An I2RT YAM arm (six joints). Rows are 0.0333 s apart.
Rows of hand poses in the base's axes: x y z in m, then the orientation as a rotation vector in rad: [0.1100, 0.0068, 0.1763, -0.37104, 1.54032, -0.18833]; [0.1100, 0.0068, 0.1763, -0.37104, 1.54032, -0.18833]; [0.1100, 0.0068, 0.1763, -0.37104, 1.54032, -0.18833]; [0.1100, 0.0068, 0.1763, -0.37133, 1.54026, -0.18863]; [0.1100, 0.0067, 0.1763, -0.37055, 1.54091, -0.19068]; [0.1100, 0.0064, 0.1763, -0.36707, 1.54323, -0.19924]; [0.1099, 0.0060, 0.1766, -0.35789, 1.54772, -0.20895]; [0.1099, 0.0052, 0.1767, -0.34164, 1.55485, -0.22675]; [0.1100, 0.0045, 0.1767, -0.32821, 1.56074, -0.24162]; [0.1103, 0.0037, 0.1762, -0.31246, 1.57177, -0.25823]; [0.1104, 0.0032, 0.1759, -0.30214, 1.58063, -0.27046]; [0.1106, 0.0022, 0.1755, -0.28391, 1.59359, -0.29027]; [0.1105, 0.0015, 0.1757, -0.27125, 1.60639, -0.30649]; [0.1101, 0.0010, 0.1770, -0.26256, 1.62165, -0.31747]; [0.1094, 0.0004, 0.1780, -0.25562, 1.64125, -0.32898]
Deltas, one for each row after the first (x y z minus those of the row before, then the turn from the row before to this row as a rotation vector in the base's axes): [0.0000, 0.0000, 0.0000, 0.00000, 0.00000, 0.00000]; [0.0000, 0.0000, 0.0000, 0.00000, 0.00000, 0.00000]; [0.0000, 0.0000, 0.0000, -0.00038, -0.00004, 0.00000]; [0.0000, -0.0001, 0.0000, -0.00079, 0.00029, -0.00190]; [0.0000, -0.0003, 0.0000, -0.00317, 0.00080, -0.00797]; [-0.0001, -0.0004, 0.0003, -0.00023, 0.00190, -0.01259]; [0.0000, -0.0008, 0.0001, -0.00082, 0.00262, -0.02250]; [0.0001, -0.0007, 0.0000, -0.00080, 0.00226, -0.01868]; [0.0003, -0.0008, -0.0005, -0.00035, 0.00686, -0.02213]; [0.0001, -0.0005, -0.0003, -0.00105, 0.00607, -0.01562]; [0.0002, -0.0010, -0.0004, -0.00084, 0.00836, -0.02593]; [-0.0001, -0.0007, 0.0002, -0.00201, 0.00952, -0.02017]; [-0.0004, -0.0005, 0.0013, -0.00092, 0.01292, -0.01487]; [-0.0007, -0.0006, 0.0010, -0.00206, 0.01752, -0.01482]
